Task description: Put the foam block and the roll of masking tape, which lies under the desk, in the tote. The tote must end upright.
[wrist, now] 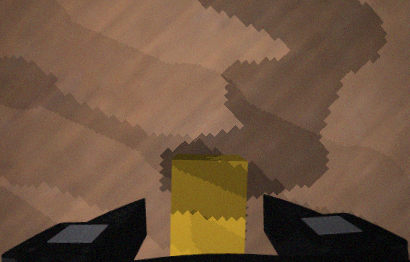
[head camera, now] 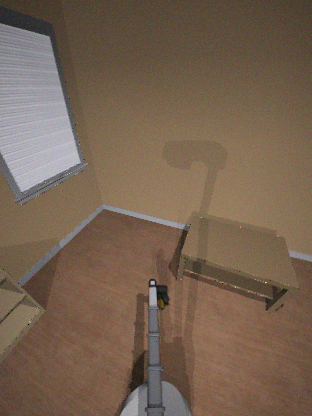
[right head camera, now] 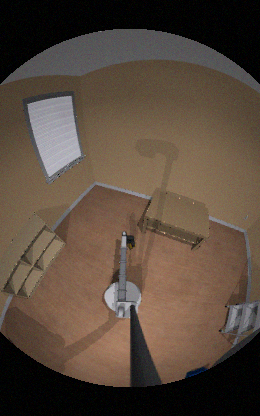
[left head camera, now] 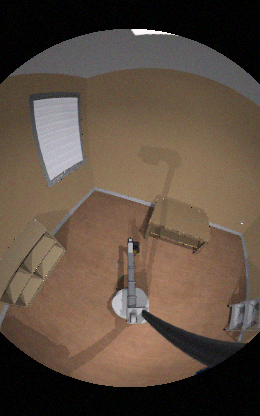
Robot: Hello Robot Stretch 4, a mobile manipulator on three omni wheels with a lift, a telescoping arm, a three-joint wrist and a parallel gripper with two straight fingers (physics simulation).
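Frame: origin at the robot's base, x ahead, y left, z up, level; metres.
Seen in the pictures: gripper, fingertip midpoint: (wrist: pixel 204 214) (head camera: pixel 162 301) (left head camera: pixel 134 250).
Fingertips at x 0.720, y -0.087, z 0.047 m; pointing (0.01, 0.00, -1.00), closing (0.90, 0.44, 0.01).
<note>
A point is followed by its place in that frame.
The yellow foam block (head camera: pixel 161 303) @[x 0.712, y -0.076, z 0.017 m] (left head camera: pixel 135 252) (right head camera: pixel 131 246) (wrist: pixel 208 187) @[x 0.719, y -0.075, z 0.017 m] is on the wood floor below the wrist. My gripper (head camera: pixel 163 300) @[x 0.720, y -0.087, z 0.047 m] (wrist: pixel 204 214) @[x 0.720, y -0.087, z 0.047 m] is open. In the wrist view its two black fingers stand apart on either side of the block, with a gap on each side; the block's near end is hidden at the lower edge. The desk (head camera: pixel 240 250) @[x 0.953, y -0.773, z 0.421 m] (left head camera: pixel 180 215) @[x 1.047, y -0.732, z 0.422 m] (right head camera: pixel 177 209) @[x 1.046, y -0.720, z 0.422 m] stands ahead and to the right of the arm. The masking tape does not show in these views. A blue thing (left head camera: pixel 204 371) (right head camera: pixel 196 372), perhaps the tote, partly shows at the bottom edge.
An open wooden shelf unit (head camera: pixel 21 325) @[x 0.527, y 1.069, z 0.051 m] (left head camera: pixel 20 245) @[x 0.376, y 1.287, z 0.581 m] (right head camera: pixel 19 240) @[x 0.351, y 1.327, z 0.581 m] stands at the left wall. A pale grey rack stands at the right wall in the left and right head views. A window is on the left wall. The desk's near left leg is to the right of the gripper.
</note>
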